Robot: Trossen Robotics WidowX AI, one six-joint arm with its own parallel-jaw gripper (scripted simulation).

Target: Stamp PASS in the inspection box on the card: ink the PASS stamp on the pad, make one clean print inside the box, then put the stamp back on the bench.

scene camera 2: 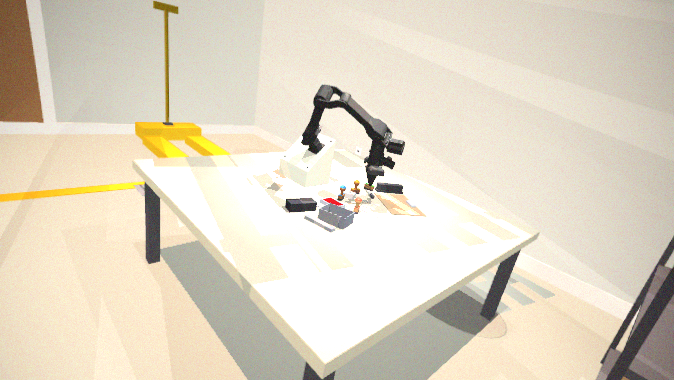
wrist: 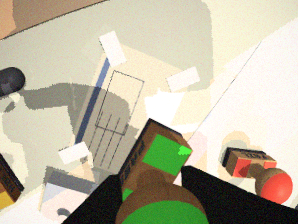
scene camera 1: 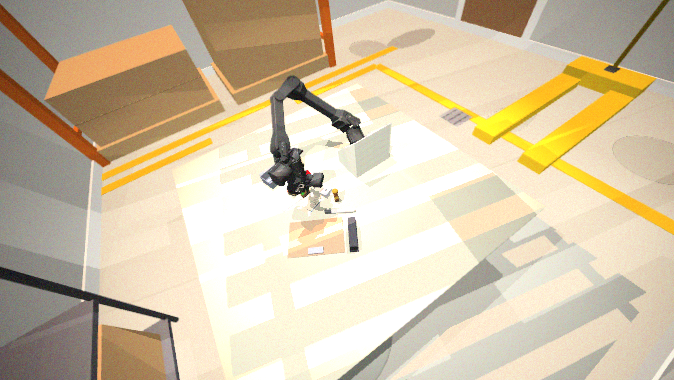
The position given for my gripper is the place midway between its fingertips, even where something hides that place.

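Note:
You'd see my gripper (wrist: 151,180) here, and along with it a red stamp (wrist: 259,166) and a white card (wrist: 128,87). There's a brown board (scene camera 1: 324,236) as well.

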